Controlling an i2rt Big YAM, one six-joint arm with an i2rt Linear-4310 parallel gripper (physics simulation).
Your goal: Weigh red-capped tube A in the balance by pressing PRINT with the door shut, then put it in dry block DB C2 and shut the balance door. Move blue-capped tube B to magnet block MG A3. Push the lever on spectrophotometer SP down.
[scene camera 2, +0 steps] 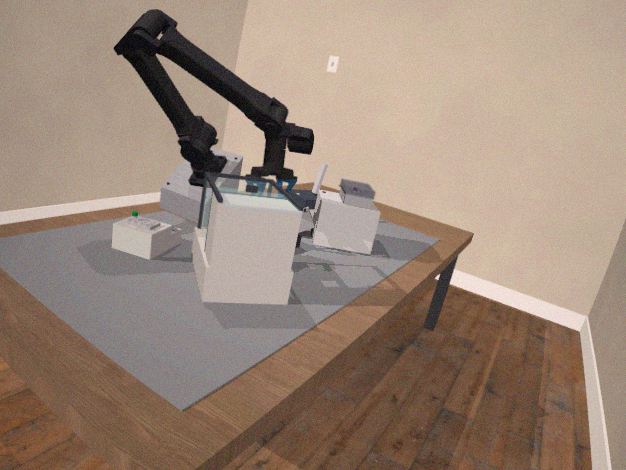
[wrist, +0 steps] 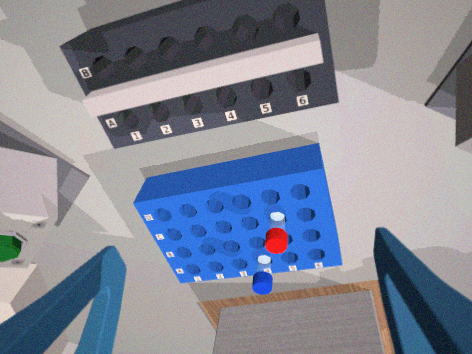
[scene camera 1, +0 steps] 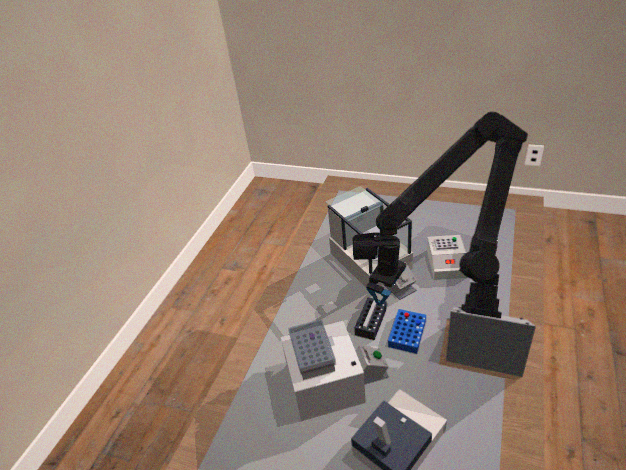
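Observation:
My gripper [scene camera 1: 379, 299] [scene camera 2: 272, 186] [wrist: 240, 248] is open and empty, above the tube rack and magnet block. Red-capped tube A [scene camera 1: 406, 315] [wrist: 276, 240] stands in the blue rack [scene camera 1: 407, 348] [wrist: 235, 177] at C5. Blue-capped tube B [scene camera 1: 419, 322] [wrist: 262, 283] stands there at A4. The magnet block [scene camera 1: 365, 333] [wrist: 327, 92], dark with a white bar, has no tubes. The balance [scene camera 1: 348, 260] [scene camera 2: 250, 263] has its glass top pane [scene camera 1: 353, 202] slid toward the back. Apparent dry block [scene camera 1: 445, 268] [scene camera 2: 132, 240] has a display. The spectrophotometer's lever [scene camera 1: 382, 432] [scene camera 2: 320, 179] is up.
A white machine [scene camera 1: 328, 397] [scene camera 2: 345, 225] carries a grey block with a purple-capped tube [scene camera 1: 311, 335] [scene camera 2: 355, 189]. A small device with a green button [scene camera 1: 377, 354] [wrist: 9, 248] is beside the blue rack. A grey box [scene camera 1: 490, 341] [scene camera 2: 176, 194] stands by the arm's base.

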